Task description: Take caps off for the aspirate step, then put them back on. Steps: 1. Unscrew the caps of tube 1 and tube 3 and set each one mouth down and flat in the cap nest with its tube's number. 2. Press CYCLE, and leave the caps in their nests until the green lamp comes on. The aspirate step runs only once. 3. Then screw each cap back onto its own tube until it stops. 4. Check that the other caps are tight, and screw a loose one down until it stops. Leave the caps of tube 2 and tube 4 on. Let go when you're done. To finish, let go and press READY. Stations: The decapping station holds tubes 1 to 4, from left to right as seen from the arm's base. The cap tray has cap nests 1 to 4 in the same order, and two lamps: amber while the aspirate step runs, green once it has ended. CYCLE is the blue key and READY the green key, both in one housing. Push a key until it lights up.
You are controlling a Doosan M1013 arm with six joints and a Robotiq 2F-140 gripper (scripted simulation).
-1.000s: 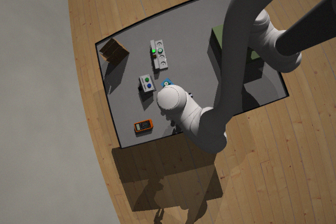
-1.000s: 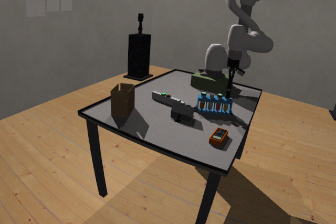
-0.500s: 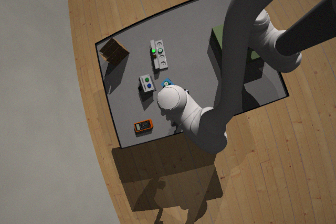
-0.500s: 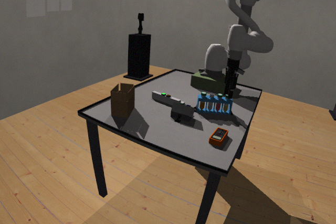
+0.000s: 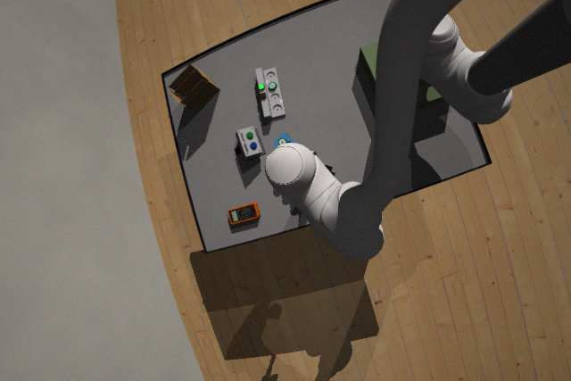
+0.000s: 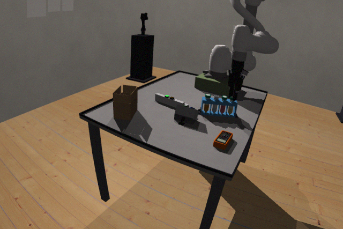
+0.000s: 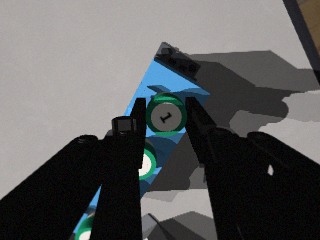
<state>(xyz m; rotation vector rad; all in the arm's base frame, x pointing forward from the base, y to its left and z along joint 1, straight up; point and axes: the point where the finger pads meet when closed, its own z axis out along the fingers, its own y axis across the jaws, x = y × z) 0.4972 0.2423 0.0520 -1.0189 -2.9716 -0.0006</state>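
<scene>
Right now my hand is 3 cm above the cap 1. From my hand the other things lie so: cap 2: 5 cm to the right, 3 cm below, 2 cm ahead; then key housing: 22 cm to the right, 20 cm ahead, 9 cm below; then blue key: 19 cm to the right, 18 cm ahead, 8 cm below.
</scene>
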